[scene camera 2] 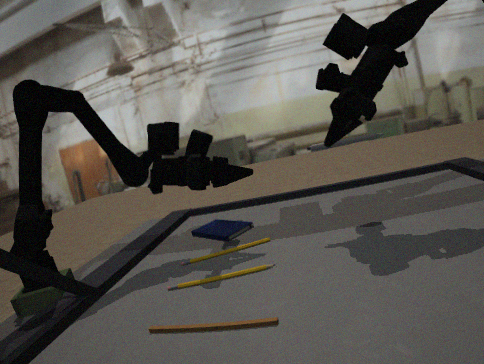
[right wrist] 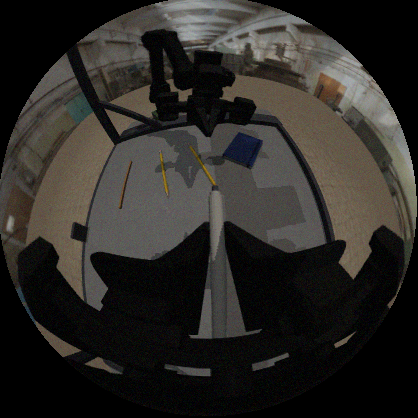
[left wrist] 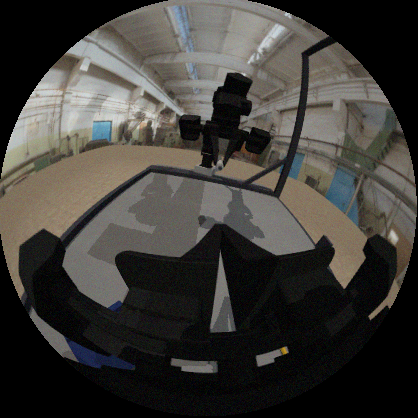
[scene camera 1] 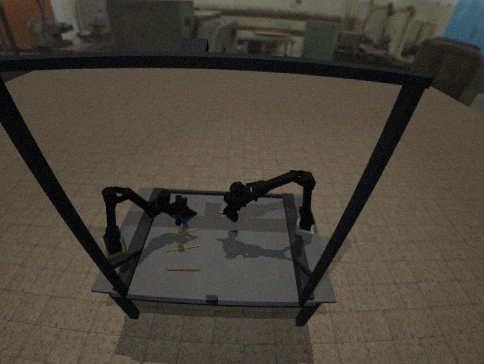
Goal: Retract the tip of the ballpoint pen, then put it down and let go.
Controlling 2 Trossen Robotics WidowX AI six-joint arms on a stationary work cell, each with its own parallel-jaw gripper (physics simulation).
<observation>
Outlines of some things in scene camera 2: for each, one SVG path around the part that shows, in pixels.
My left gripper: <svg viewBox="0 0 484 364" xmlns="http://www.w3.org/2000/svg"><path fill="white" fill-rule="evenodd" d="M172 169L175 184L178 186L188 186L191 190L206 190L206 186L210 185L210 181L213 184L213 188L253 175L253 169L228 164L228 158L213 156L213 161L210 161L210 158L206 157L213 136L195 129L191 132L185 156L179 156L174 161Z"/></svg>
My right gripper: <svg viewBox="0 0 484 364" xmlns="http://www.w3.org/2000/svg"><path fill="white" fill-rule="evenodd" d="M372 70L358 65L351 75L343 74L343 72L340 73L338 64L329 63L325 69L321 68L318 70L316 89L339 93L338 97L330 105L333 119L326 135L324 146L329 148L363 123L359 120L362 115L367 121L371 121L375 115L377 108L373 99L383 88L382 84L384 81Z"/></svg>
An orange stick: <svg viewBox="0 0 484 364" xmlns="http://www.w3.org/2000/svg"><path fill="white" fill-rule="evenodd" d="M279 321L278 317L223 323L150 326L148 330L150 333L220 331L278 325Z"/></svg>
A blue notebook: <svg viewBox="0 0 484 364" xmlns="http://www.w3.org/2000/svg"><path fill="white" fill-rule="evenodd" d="M192 236L229 242L254 227L253 222L216 219L191 231Z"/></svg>
</observation>
